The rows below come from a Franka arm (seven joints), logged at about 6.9 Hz.
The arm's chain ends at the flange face. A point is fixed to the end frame.
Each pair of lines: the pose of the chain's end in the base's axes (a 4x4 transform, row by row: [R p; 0 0 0 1], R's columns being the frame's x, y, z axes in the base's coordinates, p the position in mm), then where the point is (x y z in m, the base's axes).
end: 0.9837, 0.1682, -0.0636, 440.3; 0.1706, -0.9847, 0.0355, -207.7; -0.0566, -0.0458, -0.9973, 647.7; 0, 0, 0, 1
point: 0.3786 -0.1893 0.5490
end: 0.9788, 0.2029, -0.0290, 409.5; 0.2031, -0.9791, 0.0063, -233.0; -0.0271, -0.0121, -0.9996, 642.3; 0, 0, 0, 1
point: 0.3507 -0.2194 0.5410
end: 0.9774, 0.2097, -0.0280, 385.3; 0.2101, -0.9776, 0.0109, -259.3; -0.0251, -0.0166, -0.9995, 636.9; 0, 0, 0, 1
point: 0.3266 -0.2456 0.5357
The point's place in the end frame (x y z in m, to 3 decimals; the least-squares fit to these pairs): -0.052 -0.024 0.103
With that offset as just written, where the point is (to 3 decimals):
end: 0.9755, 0.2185, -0.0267, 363.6; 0.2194, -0.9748, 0.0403, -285.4; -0.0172, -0.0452, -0.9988, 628.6; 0, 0, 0, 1
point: 0.305 -0.269 0.528
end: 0.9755, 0.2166, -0.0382, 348.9; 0.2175, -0.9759, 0.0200, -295.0; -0.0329, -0.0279, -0.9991, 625.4; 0, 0, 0, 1
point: 0.289 -0.281 0.525
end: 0.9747, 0.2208, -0.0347, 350.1; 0.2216, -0.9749, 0.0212, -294.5; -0.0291, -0.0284, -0.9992, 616.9; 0, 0, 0, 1
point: 0.291 -0.280 0.516
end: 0.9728, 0.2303, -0.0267, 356.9; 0.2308, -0.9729, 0.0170, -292.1; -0.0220, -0.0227, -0.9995, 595.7; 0, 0, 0, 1
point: 0.298 -0.279 0.494
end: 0.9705, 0.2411, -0.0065, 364.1; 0.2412, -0.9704, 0.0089, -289.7; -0.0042, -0.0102, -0.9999, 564.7; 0, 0, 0, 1
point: 0.307 -0.278 0.462
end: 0.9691, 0.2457, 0.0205, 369.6; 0.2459, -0.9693, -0.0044, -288.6; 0.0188, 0.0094, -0.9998, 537.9; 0, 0, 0, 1
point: 0.315 -0.279 0.434
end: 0.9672, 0.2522, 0.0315, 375.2; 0.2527, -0.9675, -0.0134, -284.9; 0.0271, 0.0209, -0.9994, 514.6; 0, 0, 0, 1
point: 0.322 -0.276 0.410
